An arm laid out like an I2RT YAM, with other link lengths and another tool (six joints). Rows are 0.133 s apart.
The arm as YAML. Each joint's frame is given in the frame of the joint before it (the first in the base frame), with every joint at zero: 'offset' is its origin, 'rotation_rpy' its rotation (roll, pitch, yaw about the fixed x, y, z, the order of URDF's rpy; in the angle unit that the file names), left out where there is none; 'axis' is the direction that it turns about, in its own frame. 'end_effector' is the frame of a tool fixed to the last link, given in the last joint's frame.
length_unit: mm
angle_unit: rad
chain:
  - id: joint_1
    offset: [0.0, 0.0, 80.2]
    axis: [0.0, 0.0, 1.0]
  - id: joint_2
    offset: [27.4, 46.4, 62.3]
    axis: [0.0, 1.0, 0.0]
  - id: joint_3
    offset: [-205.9, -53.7, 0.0]
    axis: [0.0, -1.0, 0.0]
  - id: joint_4
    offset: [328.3, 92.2, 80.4]
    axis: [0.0, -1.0, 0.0]
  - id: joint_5
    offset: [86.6, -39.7, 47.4]
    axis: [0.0, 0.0, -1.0]
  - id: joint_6
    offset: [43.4, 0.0, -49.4]
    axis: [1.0, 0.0, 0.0]
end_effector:
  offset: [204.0, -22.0, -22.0]
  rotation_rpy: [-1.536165, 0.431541, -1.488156]
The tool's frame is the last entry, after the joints.
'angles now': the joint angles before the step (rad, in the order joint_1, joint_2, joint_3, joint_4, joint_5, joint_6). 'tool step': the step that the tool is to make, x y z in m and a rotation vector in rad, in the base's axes. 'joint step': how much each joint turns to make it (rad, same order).
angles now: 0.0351 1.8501 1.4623 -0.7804 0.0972 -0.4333
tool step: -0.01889 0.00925 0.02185 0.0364 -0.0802 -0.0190
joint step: 0.0100 -0.2097 -0.1928 0.0612 -0.0176 0.0405
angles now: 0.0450 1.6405 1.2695 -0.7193 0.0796 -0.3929
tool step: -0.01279 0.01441 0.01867 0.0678 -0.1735 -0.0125
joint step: 0.0101 -0.2993 -0.3083 0.1827 -0.0376 0.0508
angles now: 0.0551 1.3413 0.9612 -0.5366 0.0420 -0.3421
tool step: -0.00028 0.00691 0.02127 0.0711 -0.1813 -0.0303
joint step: 0.0001 -0.2385 -0.2364 0.1810 -0.0242 0.0637
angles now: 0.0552 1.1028 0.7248 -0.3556 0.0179 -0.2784
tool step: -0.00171 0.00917 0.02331 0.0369 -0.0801 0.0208
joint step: 0.0000 -0.1255 -0.0746 0.0312 -0.0367 0.0117
